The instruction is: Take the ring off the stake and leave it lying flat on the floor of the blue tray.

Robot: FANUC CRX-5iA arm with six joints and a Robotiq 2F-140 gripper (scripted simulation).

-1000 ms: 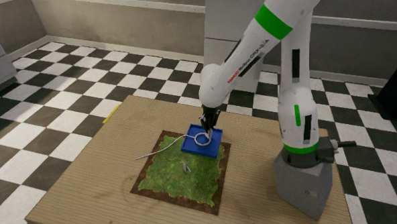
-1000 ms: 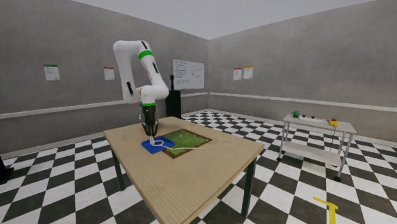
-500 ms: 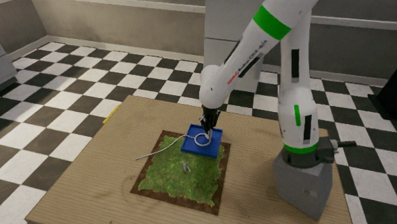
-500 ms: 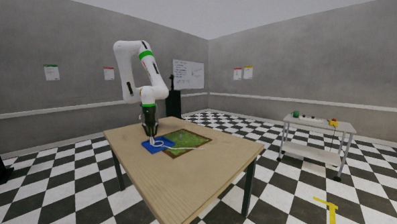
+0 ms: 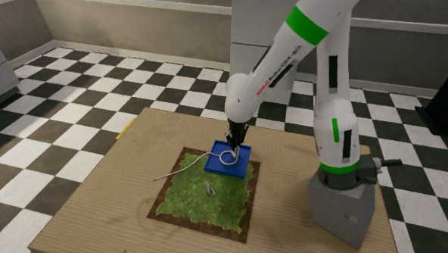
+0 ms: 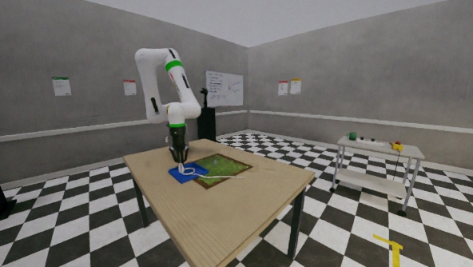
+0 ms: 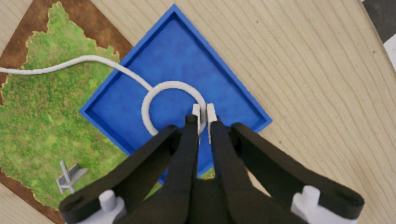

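The blue tray lies 30 mm ahead of my hand, 30 mm to the left of it and 30 mm below it. Round my hand: white stake: 80 mm ahead, 230 mm to the left, 20 mm below; then green grass mat: 90 mm ahead, 200 mm to the left, 60 mm below.
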